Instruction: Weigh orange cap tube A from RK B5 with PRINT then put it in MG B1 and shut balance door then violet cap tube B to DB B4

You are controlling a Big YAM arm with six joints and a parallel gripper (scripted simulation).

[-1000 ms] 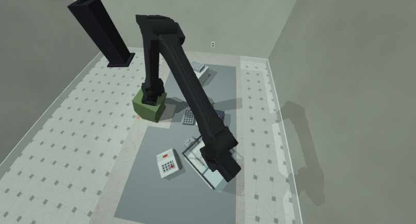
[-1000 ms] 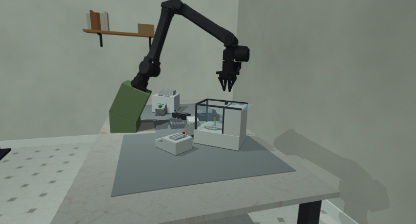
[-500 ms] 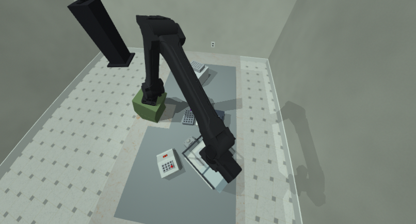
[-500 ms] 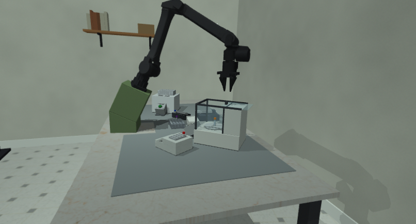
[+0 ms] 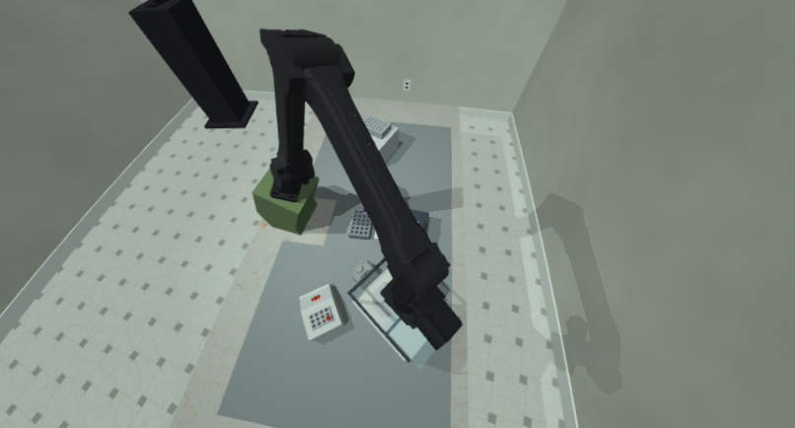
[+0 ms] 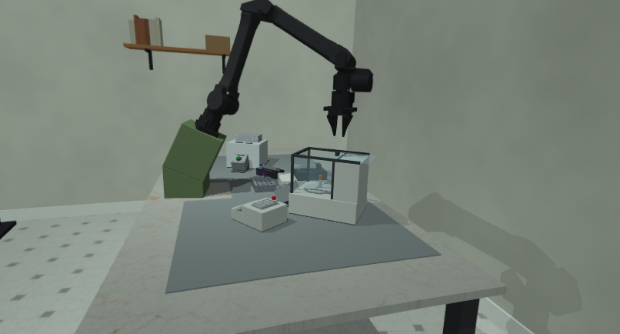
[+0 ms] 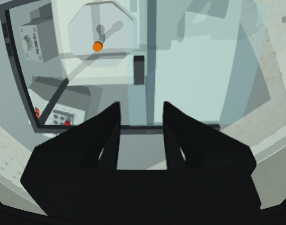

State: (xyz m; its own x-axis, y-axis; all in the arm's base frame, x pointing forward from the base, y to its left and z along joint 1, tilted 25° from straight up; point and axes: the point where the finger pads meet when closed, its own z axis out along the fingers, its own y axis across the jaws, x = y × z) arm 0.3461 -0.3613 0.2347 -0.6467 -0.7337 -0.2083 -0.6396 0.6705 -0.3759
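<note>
Now: the balance door 2 cm ahead of my hand, 2 cm to the right of it and 7 cm below it. From my hand the other things lie so: red-capped tube: 24 cm behind, 1 cm to the right, 22 cm below; balance pan: 4 cm behind, 5 cm to the left, 21 cm below; dry block DB: 28 cm behind, 1 cm to the left, 25 cm below.
</note>
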